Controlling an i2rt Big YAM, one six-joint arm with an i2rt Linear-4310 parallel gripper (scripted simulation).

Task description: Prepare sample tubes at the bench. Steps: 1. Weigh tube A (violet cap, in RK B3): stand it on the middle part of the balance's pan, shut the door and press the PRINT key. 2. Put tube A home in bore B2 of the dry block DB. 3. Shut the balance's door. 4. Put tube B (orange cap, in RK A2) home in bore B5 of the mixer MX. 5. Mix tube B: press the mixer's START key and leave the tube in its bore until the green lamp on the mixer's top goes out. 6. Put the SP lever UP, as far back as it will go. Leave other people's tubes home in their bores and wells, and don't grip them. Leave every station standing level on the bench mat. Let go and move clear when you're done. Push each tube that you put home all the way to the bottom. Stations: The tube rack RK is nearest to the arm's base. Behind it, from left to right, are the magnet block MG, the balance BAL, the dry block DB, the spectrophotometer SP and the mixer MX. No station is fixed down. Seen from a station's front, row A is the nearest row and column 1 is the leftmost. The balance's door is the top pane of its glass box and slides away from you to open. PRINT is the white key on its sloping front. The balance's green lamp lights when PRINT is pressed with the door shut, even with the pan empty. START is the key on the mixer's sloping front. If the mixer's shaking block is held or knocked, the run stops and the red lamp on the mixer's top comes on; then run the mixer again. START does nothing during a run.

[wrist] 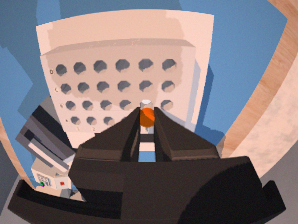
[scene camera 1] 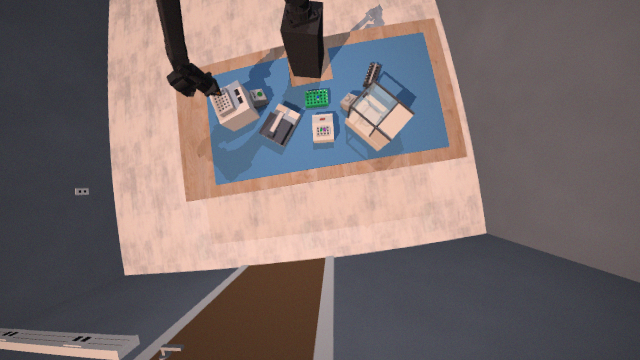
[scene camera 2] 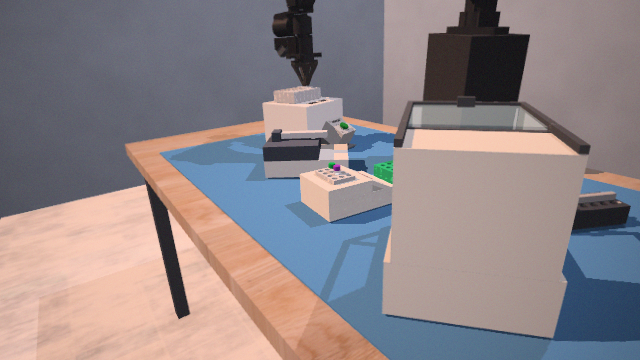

spectrophotometer SP: wrist 50, 141; scene camera 1; scene camera 2
same spot on spectrophotometer SP: (scene camera 2: 288, 154) = (scene camera 1: 286, 135)
